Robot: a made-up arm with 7 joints.
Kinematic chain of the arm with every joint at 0, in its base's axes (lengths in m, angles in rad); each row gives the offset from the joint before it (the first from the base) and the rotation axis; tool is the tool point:
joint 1: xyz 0 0.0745 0 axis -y
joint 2: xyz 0 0.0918 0 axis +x
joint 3: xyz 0 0 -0.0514 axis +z
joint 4: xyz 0 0 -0.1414 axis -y
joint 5: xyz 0 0 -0.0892 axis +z
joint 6: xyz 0 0 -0.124 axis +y
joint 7: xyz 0 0 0 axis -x
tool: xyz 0 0 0
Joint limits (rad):
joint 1: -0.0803..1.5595
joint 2: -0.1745..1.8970
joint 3: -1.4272..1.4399
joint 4: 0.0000..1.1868
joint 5: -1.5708..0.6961
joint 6: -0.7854..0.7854
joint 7: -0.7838..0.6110
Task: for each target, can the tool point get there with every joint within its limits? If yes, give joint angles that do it. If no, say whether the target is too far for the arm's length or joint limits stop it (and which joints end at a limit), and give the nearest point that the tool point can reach.
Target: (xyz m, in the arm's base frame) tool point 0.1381 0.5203 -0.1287
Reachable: yes | joints 0.5000 1.0392 0.3983 0.3075 -0.4089 -0.4944 0.2644
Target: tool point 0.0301 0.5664 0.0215
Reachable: yes | joints 0.2216 1.4814 0.9731 0.2878 0.2700 0.3558 0.2212
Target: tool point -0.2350 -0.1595 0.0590
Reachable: no: joint limits stop it (at a limit: joint 1, joint 2, joint 3, joint 4) | nearest point 0.0094 -0.0737 -0.2361 | short by 0.393 m
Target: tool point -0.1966 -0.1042 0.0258
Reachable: no: joint limits stop it (at a limit: joint 1, joint 2, joint 3, joint 4) | nearest point 0.0094 -0.0737 -0.2361 | short by 0.335 m
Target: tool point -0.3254 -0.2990 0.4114
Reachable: no: too far | nearest point 0.2430 -0.0337 0.1199 | short by 0.692 m
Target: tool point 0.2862 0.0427 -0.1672
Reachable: yes | joints 0.8157 0.1371 -1.1505 1.0272 0.4762 -0.3575 -0.6612
